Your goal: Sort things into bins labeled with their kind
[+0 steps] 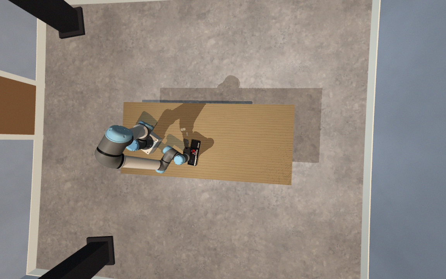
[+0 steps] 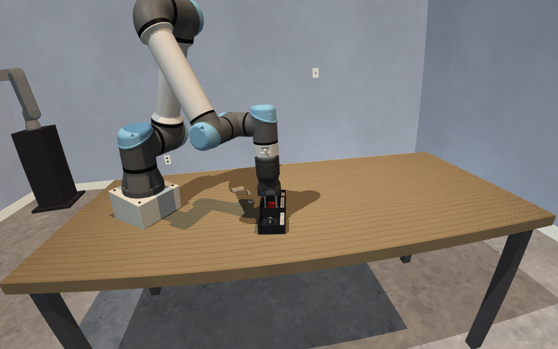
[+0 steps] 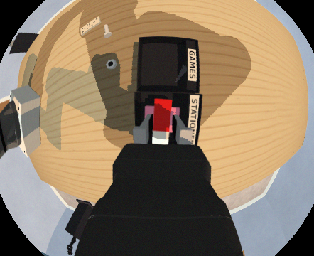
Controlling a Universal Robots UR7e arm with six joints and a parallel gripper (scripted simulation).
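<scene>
The red block is 1 cm to the right of my hand and 2 cm below it. From my hand the other things lie so: black battery (2 cm behind, 8 cm to the right, 3 cm below); black bin tray (1 cm ahead, 2 cm below); pink eraser (3 cm below).
</scene>
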